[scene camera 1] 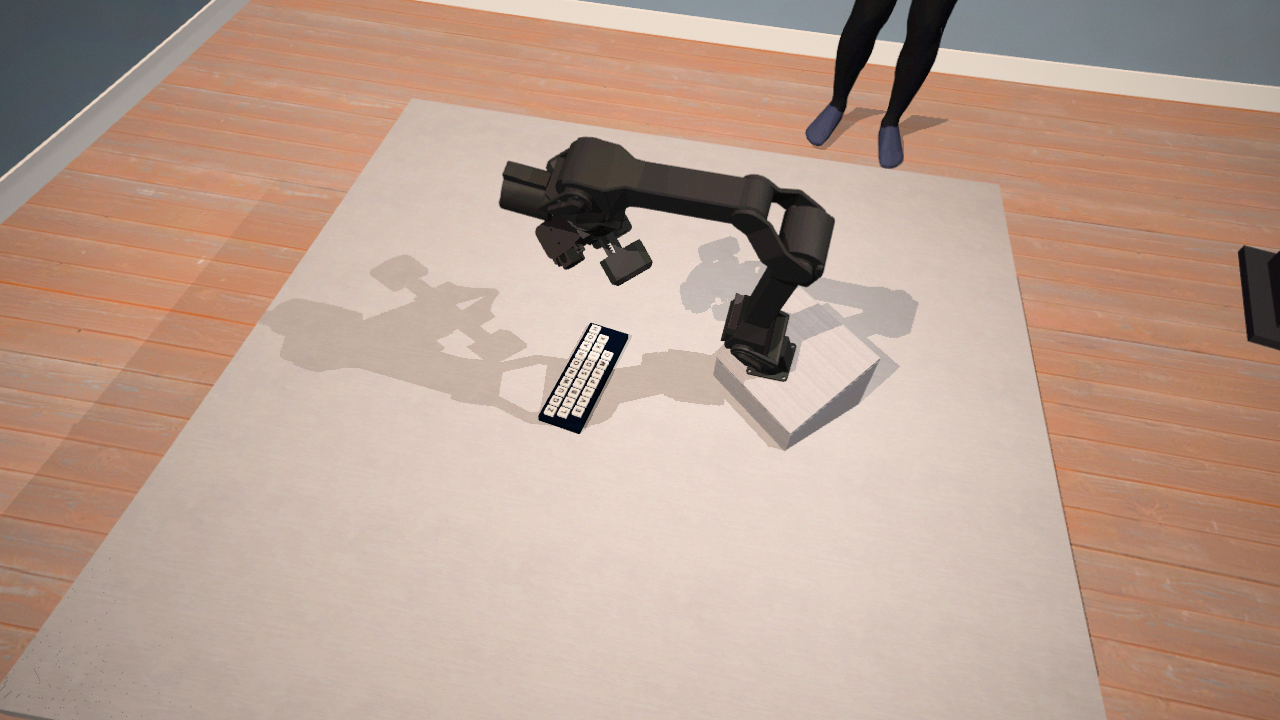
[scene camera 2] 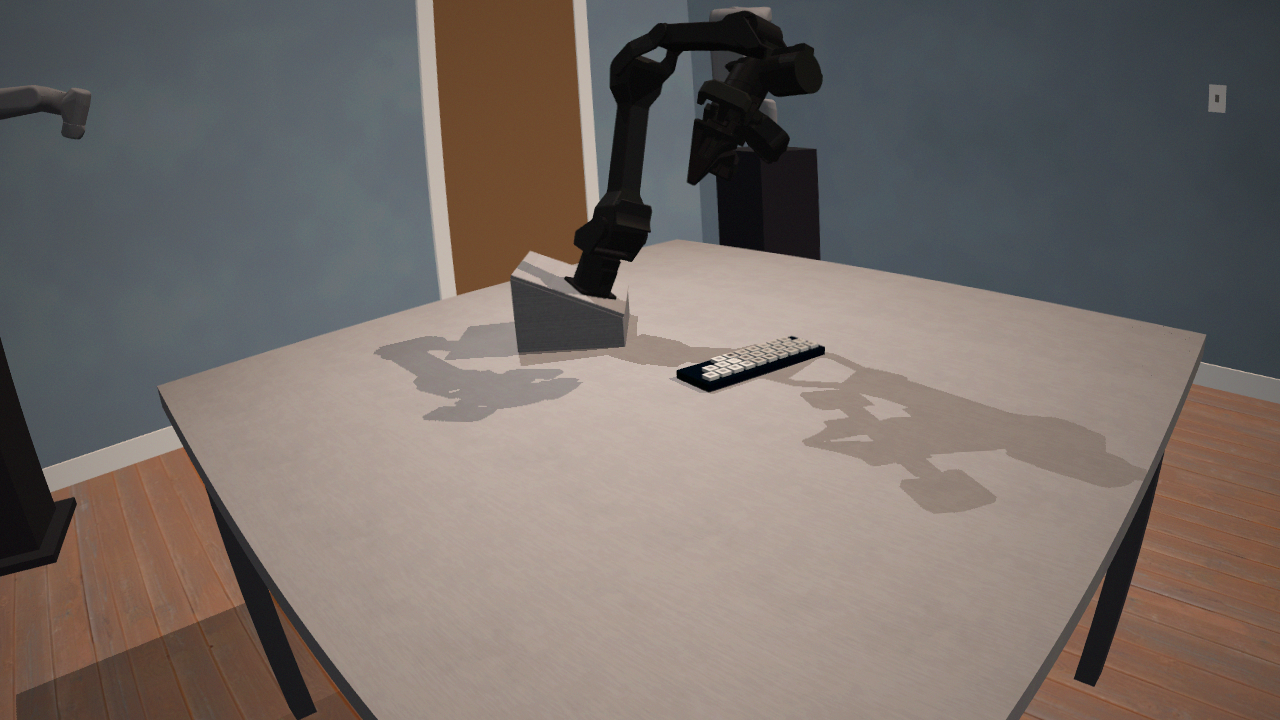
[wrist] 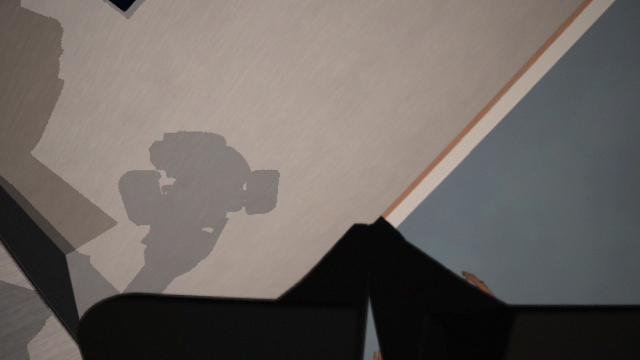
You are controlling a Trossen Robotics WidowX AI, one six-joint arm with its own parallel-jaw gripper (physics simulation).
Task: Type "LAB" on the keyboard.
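Frame: origin at the arm's base, x back, y down, z right, level; millimetres.
Seen in the pictures: gripper, fingertip midpoint: [scene camera 2: 690, 182] [wrist: 367, 238]; arm's base, link origin: [scene camera 1: 771, 359] [scene camera 2: 589, 289].
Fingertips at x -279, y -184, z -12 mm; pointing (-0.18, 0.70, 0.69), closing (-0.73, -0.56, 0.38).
Offsets run from my fingertips to a thing's middle. Level surfaces: height alone.
A small dark navy keyboard @(dy +250, dx +7, dz -93 mm) [scene camera 1: 581, 380] [scene camera 2: 751, 360] [wrist: 124, 4] with white letter keys lies flat on the table; in the wrist view a dark corner of it shows at the top edge. In scene camera 1, L @(dy +245, dx +11, dz -179 mm) [scene camera 1: 563, 412] looks to be at the near end of the middle row and B a little further along it. The A key is too small to make out surely. My gripper [scene camera 2: 693, 181] [wrist: 367, 238] is shut and empty, its black fingertips together. It hangs high above the table, beyond the keyboard's far end in scene camera 1, touching nothing. In that view its fingertips are hard to make out.
My arm's base stands on a grey wedge block [scene camera 1: 787, 394] [scene camera 2: 570, 315], beside the keyboard. The table @(dy +258 mm) [scene camera 1: 572, 573] [scene camera 2: 572, 555] carries the arm's shadows. A person's legs [scene camera 1: 913, 67] show beyond the table's far edge. A dark pedestal [scene camera 2: 792, 201] stands behind the table.
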